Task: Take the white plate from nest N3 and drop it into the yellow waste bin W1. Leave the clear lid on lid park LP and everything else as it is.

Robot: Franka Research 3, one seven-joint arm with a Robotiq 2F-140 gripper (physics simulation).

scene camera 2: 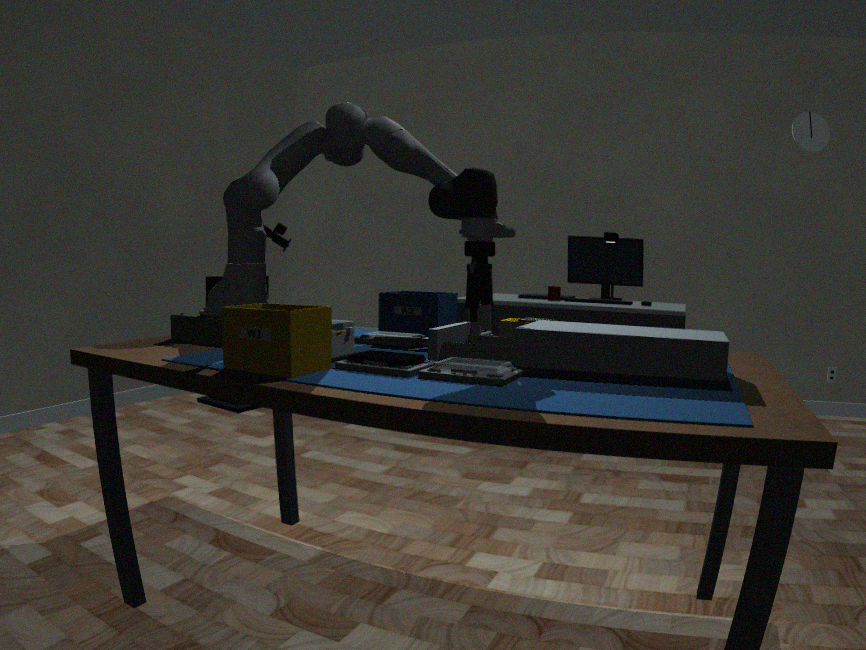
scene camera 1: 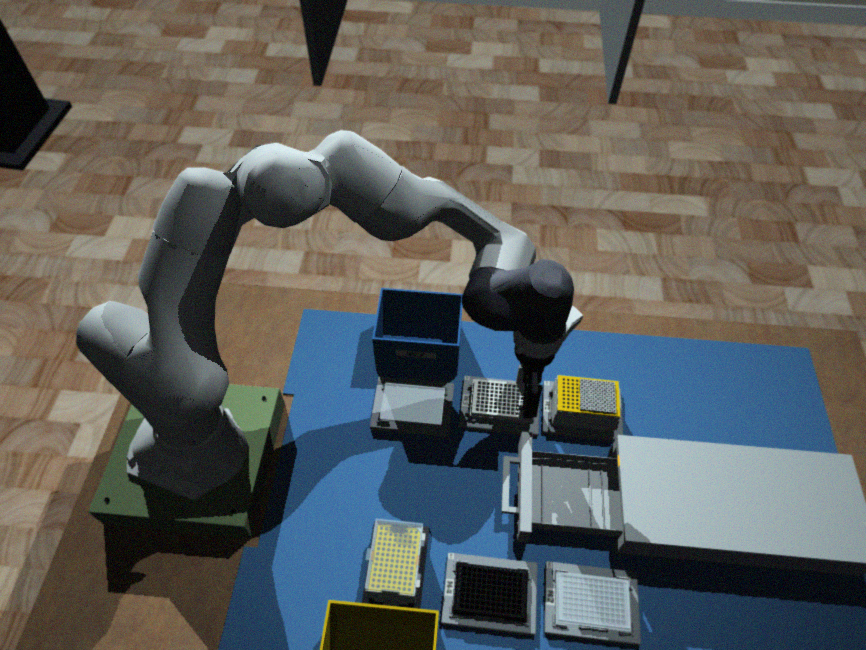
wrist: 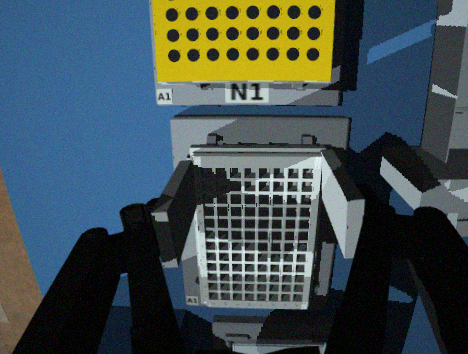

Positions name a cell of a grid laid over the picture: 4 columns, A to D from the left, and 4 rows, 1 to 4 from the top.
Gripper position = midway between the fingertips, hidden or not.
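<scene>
Visible: my gripper (scene camera 2: C3), (scene camera 1: C3) and (wrist: C3). A black plate (scene camera 2: B3) is visible; in the wrist view the black plate is out of frame. A yellow rack (wrist: B1) is visible. A grey instrument shows: the grey instrument (scene camera 1: D4), (scene camera 2: C3). A clear lid (scene camera 1: B3) is visible. A clear plate (scene camera 2: C3) is visible; in the wrist view the clear plate is out of frame. A nest N3 (scene camera 1: C3) and (wrist: B2) is visible.
</scene>
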